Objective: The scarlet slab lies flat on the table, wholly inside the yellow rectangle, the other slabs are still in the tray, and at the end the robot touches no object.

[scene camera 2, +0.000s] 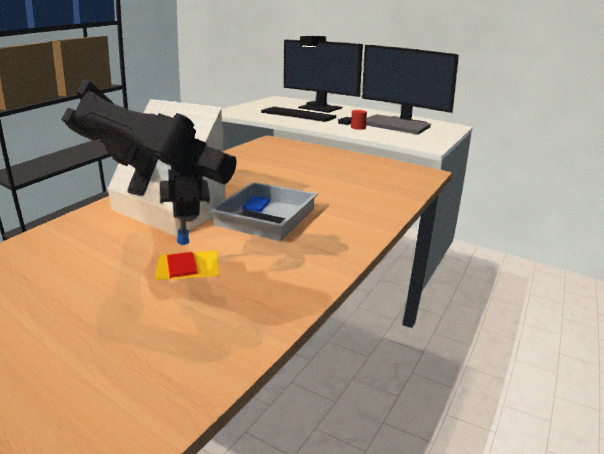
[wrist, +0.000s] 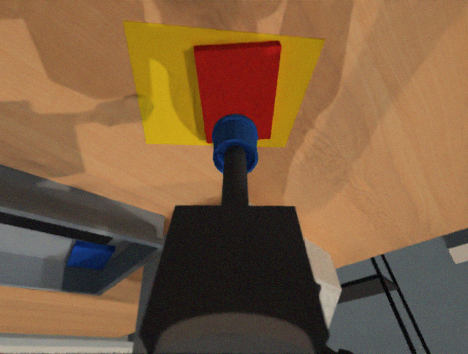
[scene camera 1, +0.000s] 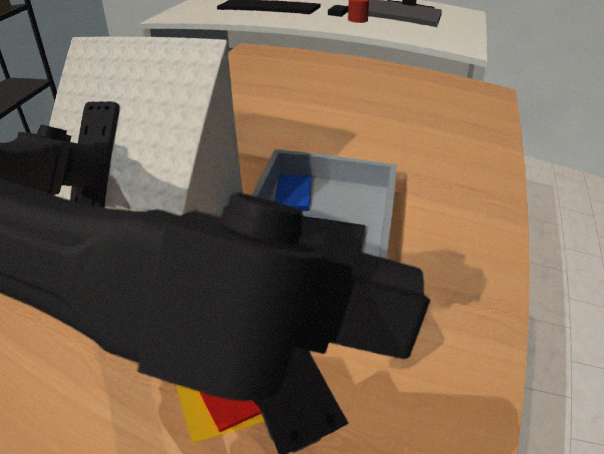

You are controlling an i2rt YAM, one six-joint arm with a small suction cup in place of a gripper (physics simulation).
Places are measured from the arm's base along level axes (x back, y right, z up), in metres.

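Pixels of known places: hand at its tool point: (scene camera 2: 183, 240) (wrist: 235, 136); arm's base at its link origin: (scene camera 2: 148, 163) (scene camera 1: 93, 167).
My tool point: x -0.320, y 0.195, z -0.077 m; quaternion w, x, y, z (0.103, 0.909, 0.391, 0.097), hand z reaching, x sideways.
Note:
Ahead of a thing's pixels: the offset from my tool point to its top centre.
The scarlet slab {dx +0.025, dy -0.010, dz -0.071 m} (scene camera 1: 230, 412) (scene camera 2: 182, 264) (wrist: 239, 90) lies flat on the yellow rectangle (scene camera 1: 196, 421) (scene camera 2: 207, 264) (wrist: 300, 65). Yellow shows along its sides, with a narrow strip at the edge nearest the cup in the wrist view. My suction cup (scene camera 2: 183, 243) (wrist: 235, 122) is blue, bears nothing and hangs above the table, apart from the slab; the arm hides it in scene camera 1. The blue slab {dx +0.072, dy -0.397, dz -0.068 m} (scene camera 1: 293, 192) (scene camera 2: 256, 203) (wrist: 91, 255) and the black slab {dx -0.005, dy -0.291, dz -0.067 m} (scene camera 2: 262, 217) (wrist: 55, 227) are in the grey tray {dx +0.005, dy -0.346, dz -0.030 m} (scene camera 1: 392, 200) (scene camera 2: 295, 227) (wrist: 125, 217).
A white sloped block (scene camera 1: 135, 90) (scene camera 2: 145, 212) (wrist: 325, 280) stands beside the tray, behind the cup in scene camera 2. A white desk (scene camera 1: 300, 30) (scene camera 2: 390, 137) with monitors, a keyboard and a red mug (scene camera 1: 358, 11) (scene camera 2: 358, 120) stands beyond the table.

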